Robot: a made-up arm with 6 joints.
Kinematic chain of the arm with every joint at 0, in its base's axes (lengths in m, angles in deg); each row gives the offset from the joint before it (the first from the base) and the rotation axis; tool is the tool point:
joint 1: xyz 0 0 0.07 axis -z
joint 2: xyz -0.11 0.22 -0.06 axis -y
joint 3: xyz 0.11 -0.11 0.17 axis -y
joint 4: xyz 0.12 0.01 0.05 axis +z
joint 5: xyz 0 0.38 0.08 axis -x
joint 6: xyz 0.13 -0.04 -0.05 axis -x
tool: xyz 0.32 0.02 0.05
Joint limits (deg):
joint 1: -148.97..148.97
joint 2: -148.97..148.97
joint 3: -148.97..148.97
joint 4: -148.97..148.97
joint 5: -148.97..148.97
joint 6: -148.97..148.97
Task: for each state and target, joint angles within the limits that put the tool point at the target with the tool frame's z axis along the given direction. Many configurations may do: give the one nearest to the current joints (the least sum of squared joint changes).
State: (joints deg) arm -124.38 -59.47 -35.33 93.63 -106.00 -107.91
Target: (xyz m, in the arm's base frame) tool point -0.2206 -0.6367 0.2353 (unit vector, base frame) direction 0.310 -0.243 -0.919
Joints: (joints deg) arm -148.92 -11.19 -0.70 76.03 -96.58 -94.91
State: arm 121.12 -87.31 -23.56 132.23 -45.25 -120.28
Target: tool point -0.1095 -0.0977 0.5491 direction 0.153 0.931 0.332
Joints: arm 129.64 -42.49 -50.68 148.97 -83.66 -130.08
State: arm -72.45 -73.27 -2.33 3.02 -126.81 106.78
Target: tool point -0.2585 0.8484 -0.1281 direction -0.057 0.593 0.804
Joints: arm -64.22 -47.93 15.39 0.58 -117.02 135.02
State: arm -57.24 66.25 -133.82 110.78 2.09 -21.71
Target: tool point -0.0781 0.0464 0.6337 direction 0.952 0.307 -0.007
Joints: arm -14.18 60.81 -148.97 148.79 26.64 -30.96
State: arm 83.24 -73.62 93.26 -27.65 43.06 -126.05
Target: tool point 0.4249 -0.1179 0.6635 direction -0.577 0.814 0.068
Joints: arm 118.29 -27.21 116.29 3.90 52.92 -116.54
